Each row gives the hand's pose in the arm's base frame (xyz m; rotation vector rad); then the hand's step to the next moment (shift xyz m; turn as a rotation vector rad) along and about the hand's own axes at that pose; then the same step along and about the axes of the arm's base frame.
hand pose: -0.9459 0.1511 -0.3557 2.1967 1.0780 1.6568
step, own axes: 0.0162 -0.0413 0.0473 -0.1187 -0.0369 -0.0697
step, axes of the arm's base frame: 0.0262 0.0527 -0.0272 -0.0917 -0.0683 -0.0851
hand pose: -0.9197 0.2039 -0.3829 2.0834 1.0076 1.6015
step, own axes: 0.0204 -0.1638 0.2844 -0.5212 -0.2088 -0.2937
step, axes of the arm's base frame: 0.2139 0.1736 -0.1796 -0.4068 -0.2653 -0.4070
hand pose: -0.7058 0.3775 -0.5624 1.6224 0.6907 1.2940
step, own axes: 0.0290 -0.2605 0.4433 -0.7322 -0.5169 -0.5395
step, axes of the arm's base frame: 0.4591 -0.0033 -0.2333 -0.6667 -0.2392 -0.7698
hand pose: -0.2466 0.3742 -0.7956 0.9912 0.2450 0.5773
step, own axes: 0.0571 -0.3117 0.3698 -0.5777 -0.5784 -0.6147
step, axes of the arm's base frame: 0.3203 -0.3618 -0.0608 -0.5516 -0.1240 -0.8523
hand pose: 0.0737 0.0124 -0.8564 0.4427 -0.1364 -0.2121
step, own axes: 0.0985 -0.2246 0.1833 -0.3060 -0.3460 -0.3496
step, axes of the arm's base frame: 0.0241 -0.2961 0.0740 -0.2948 -0.0908 -0.4903
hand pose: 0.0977 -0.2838 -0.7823 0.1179 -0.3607 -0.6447
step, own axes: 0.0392 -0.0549 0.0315 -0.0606 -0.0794 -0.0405
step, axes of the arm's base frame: -0.0136 -0.0673 0.0288 -0.0750 -0.0265 -0.0727
